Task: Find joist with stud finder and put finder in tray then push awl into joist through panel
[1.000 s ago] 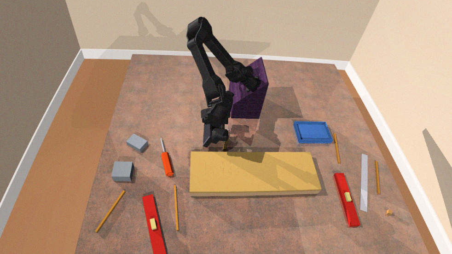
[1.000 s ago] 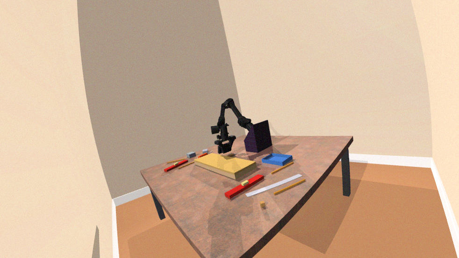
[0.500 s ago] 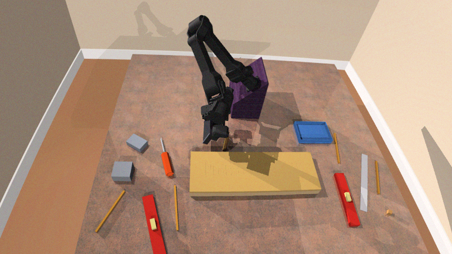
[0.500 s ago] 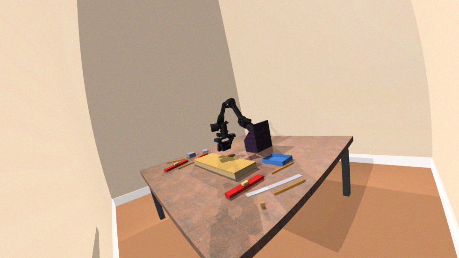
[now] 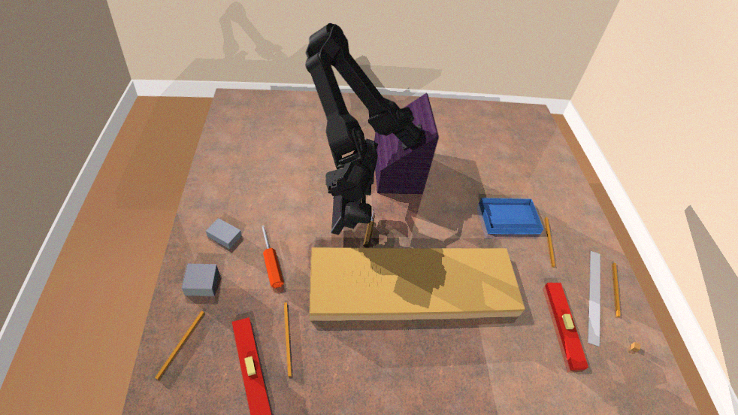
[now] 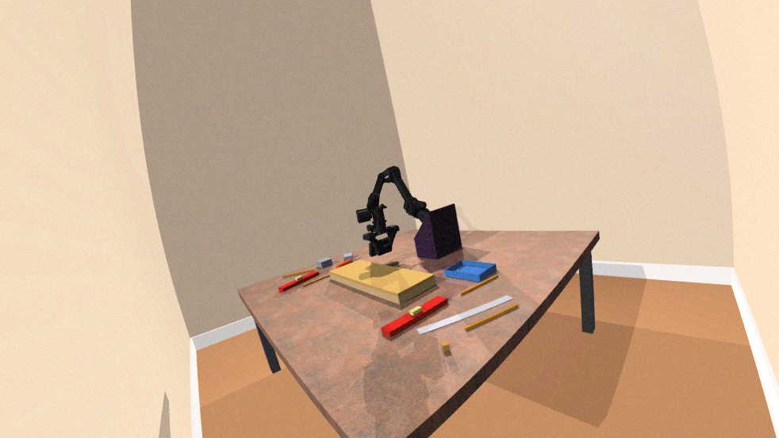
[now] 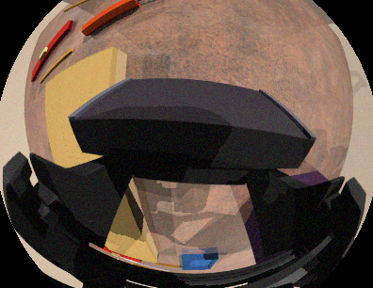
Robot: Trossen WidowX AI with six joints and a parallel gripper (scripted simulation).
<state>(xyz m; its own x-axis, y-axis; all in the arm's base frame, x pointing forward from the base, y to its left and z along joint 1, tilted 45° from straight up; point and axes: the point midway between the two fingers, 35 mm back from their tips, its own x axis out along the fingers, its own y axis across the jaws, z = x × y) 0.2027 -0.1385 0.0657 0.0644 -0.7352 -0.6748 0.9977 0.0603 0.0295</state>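
Now: the awl 70 mm below my gripper tip, 50 mm to the left of it and 20 mm behind it. Also, from my gripper tip: white strip 660 mm to the left, 170 mm ahead, 80 mm below; then blue tray 470 mm to the left, 80 mm behind, 70 mm below; then stud finder 10 mm to the right, 10 mm behind.
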